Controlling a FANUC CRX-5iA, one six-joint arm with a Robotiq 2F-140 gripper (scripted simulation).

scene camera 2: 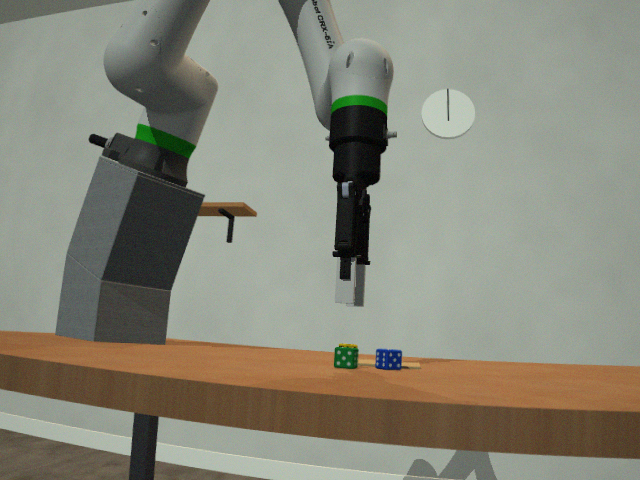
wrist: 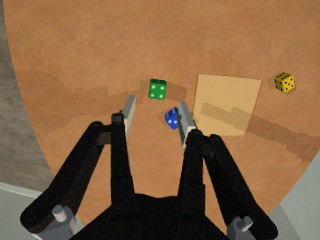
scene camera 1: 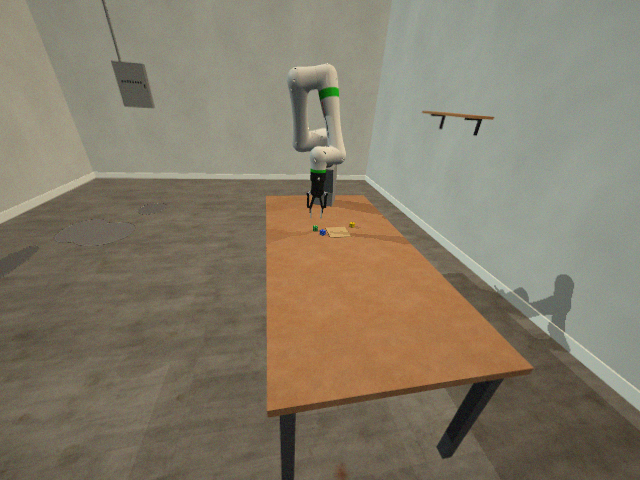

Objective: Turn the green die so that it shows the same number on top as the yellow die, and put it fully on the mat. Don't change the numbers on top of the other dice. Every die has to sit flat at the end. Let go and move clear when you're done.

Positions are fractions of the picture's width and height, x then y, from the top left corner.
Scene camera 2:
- my gripper: 0.55, 0.63
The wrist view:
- my gripper: 0.49, 0.45
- tan mat: 0.70, 0.44
